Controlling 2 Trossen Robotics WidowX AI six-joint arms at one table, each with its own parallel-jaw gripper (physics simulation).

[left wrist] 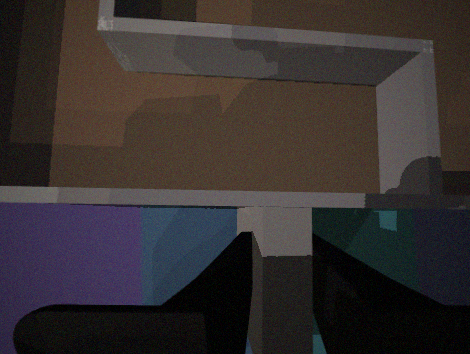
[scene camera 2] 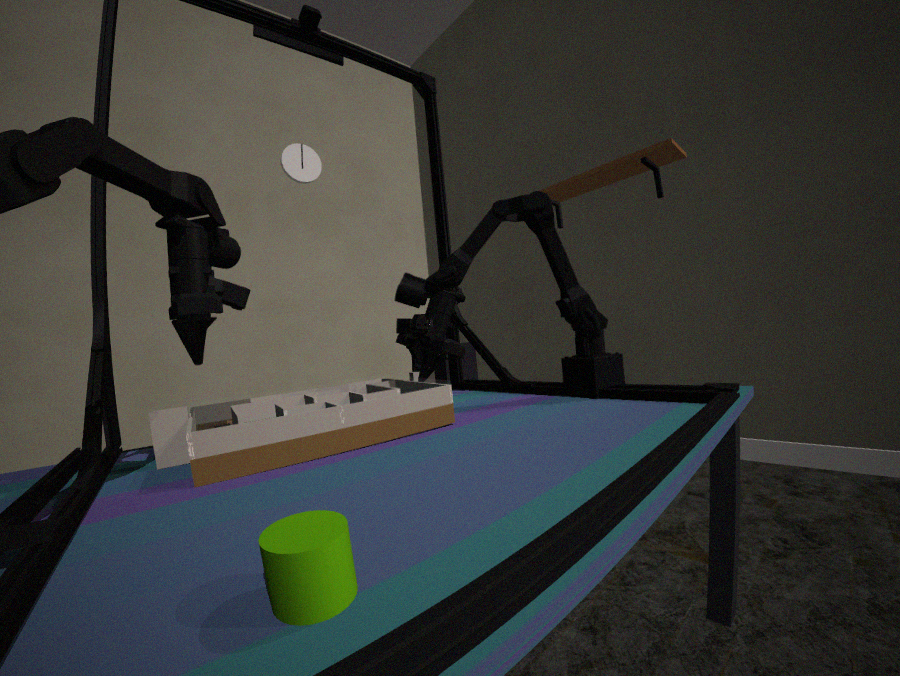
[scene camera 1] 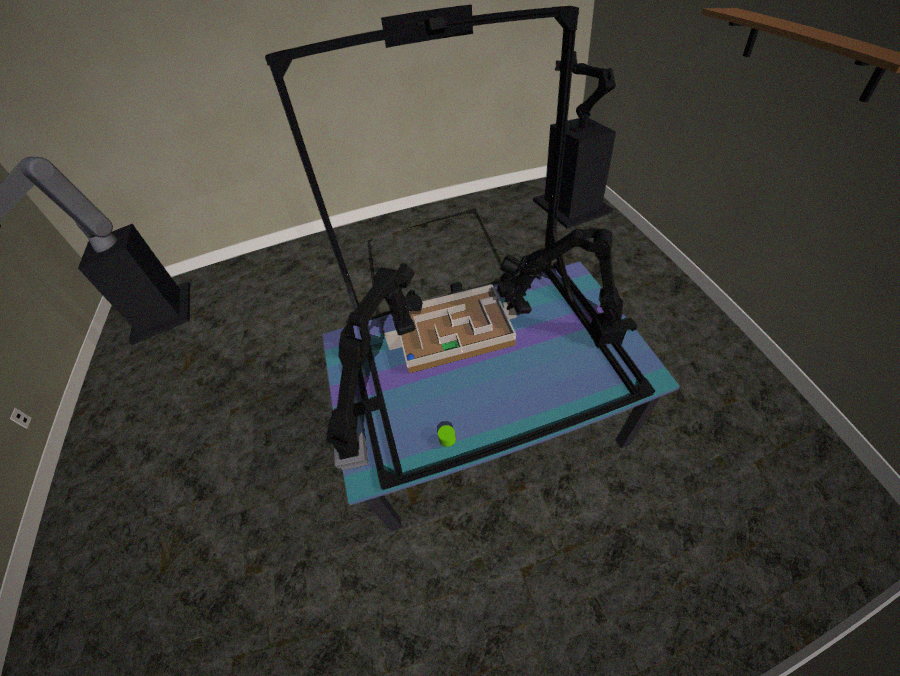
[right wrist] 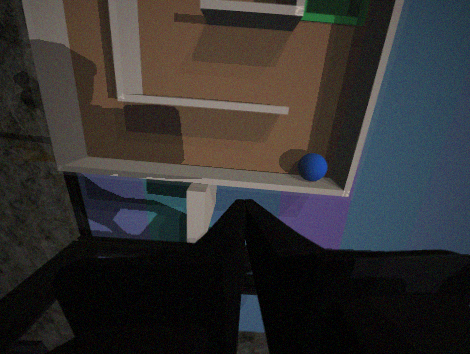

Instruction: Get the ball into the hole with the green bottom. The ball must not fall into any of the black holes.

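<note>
The maze box [scene camera 1: 443, 358] [scene camera 2: 327, 436] [left wrist: 175, 196] [right wrist: 150, 173] has white walls and a brown floor. The blue ball [scene camera 1: 410, 356] [right wrist: 312, 167] lies inside at its front-left corner in scene camera 1. The green-bottomed hole [scene camera 1: 448, 345] [right wrist: 335, 9] is farther right along the same front wall. My left gripper [scene camera 2: 417, 372] [left wrist: 274, 241] is shut on the maze's white handle [left wrist: 287, 230] at the box's right side. My right gripper [scene camera 2: 197, 361] [right wrist: 243, 207] is shut and empty, above the left end, apart from the other white handle [scene camera 2: 170, 438] [right wrist: 200, 212].
A lime green cylinder [scene camera 1: 446, 435] [scene camera 2: 309, 571] stands on the striped table [scene camera 1: 509, 392] [scene camera 2: 509, 465], nearer the front edge than the maze. A black frame bar [scene camera 1: 523, 435] [scene camera 2: 582, 516] runs along that edge. Inner white walls [left wrist: 260, 35] [right wrist: 205, 104] divide the maze floor.
</note>
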